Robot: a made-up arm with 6 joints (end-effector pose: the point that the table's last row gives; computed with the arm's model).
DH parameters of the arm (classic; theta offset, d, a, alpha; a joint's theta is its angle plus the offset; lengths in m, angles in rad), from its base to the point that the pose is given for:
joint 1: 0 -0.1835 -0.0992 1.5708
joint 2: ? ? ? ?
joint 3: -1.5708 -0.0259 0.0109 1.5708
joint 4: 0 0.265 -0.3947 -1.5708
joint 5: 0 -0.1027 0.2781 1.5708
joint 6: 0 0.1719 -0.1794 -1.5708
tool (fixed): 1.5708 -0.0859 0 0
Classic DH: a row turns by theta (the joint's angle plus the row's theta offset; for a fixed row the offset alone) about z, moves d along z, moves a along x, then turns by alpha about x.
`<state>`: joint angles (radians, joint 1 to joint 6).
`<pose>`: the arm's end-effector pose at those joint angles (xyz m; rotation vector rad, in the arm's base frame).
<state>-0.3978 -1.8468 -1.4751 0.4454 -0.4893 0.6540</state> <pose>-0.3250 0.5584 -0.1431 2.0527 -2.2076 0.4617</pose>
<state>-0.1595 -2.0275 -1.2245 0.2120 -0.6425 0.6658</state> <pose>-0.3803 0.5157 -0.0658 -2.2808 2.0487 -0.4676</pose>
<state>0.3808 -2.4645 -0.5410 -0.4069 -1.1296 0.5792</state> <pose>-0.2343 0.5366 -0.0050 -2.3823 1.8563 -0.6921</pose>
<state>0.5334 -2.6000 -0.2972 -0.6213 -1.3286 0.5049</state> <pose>-0.1151 0.5720 -0.0821 2.3289 -1.7669 0.8604</pose>
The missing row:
joint 2: 0 0.128 -0.0242 -1.5708
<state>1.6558 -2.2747 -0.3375 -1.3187 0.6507 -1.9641</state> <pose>0.1162 0.1472 -0.0187 1.1456 1.1145 -1.0789</pose>
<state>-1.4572 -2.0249 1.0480 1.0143 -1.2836 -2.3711</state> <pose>-0.5518 0.1050 0.5287 2.1439 -0.7624 -1.9138</pose>
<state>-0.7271 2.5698 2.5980 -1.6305 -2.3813 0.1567</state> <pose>-0.6136 0.0296 -0.6316 -1.1285 -0.9159 -1.9359</pose>
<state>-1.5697 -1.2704 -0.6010 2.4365 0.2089 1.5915</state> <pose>-0.0846 0.0460 0.2802 -1.0873 1.1760 2.3866</pose>
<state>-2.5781 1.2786 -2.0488 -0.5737 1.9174 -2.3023</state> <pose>0.0664 0.4327 0.0115 -0.5722 -1.4045 -0.2266</pose>
